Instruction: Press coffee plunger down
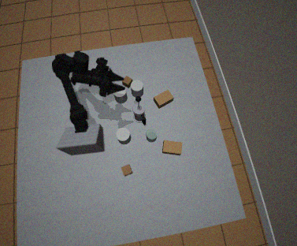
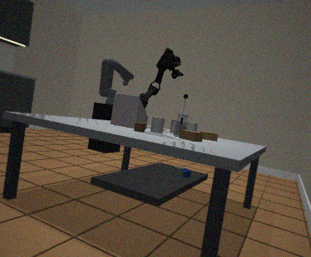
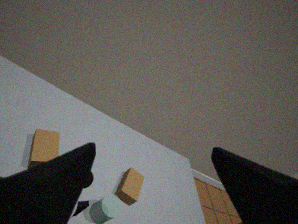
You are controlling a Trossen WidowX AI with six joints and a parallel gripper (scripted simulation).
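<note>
Now: the coffee press 310 mm below my gripper tip, 60 mm ahead of it and 10 mm to the right of it.
</note>
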